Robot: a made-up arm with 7 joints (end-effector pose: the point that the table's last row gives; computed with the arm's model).
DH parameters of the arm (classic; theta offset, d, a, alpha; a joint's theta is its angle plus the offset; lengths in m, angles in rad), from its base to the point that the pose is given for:
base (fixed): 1.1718 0 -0.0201 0
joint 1: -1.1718 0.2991 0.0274 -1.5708
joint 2: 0 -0.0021 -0.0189 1.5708
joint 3: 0 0.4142 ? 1.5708
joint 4: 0 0.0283 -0.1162 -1.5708
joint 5: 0 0.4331 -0.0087 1.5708
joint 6: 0 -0.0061 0.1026 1.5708
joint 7: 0.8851 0 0.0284 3.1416
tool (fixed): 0.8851 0.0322 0 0
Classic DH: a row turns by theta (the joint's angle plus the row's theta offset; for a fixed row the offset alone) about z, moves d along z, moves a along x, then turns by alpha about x.
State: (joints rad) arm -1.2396 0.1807 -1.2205 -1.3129 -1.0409 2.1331 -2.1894
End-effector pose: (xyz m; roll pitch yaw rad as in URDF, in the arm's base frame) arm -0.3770 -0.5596 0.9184 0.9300 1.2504 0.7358
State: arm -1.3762 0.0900 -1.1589 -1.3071 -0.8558 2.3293 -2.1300
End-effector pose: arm -0.4111 -0.4676 0.9712 -0.2091 1.2994 -0.2429
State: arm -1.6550 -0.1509 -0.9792 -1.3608 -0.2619 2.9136 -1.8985
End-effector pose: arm -0.4166 -0.1845 1.0666 -1.6443 0.4525 -1.1578
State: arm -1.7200 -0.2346 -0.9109 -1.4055 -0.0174 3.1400 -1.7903
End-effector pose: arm -0.4028 -0.0900 1.0652 -1.8748 0.0412 -1.1182
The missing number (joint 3, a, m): 0.1247
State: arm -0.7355 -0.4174 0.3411 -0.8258 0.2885 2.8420 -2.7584
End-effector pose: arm -0.0292 0.0922 1.2035 -2.8212 0.6896 0.3341
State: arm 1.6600 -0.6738 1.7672 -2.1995 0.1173 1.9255 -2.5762
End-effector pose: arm -0.6234 -0.3265 0.4184 0.6708 0.0328 -0.4245
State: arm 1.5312 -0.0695 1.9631 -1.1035 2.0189 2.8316 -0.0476
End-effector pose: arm -0.5230 -0.0928 0.9441 2.1090 0.1478 2.3776
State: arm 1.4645 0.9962 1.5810 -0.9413 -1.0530 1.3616 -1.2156
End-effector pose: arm -0.4445 0.7533 0.7662 -0.1032 -0.0788 -2.5621
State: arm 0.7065 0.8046 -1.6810 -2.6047 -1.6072 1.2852 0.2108
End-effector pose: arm 0.3041 -0.4364 0.3745 -2.6530 0.2389 -1.7232
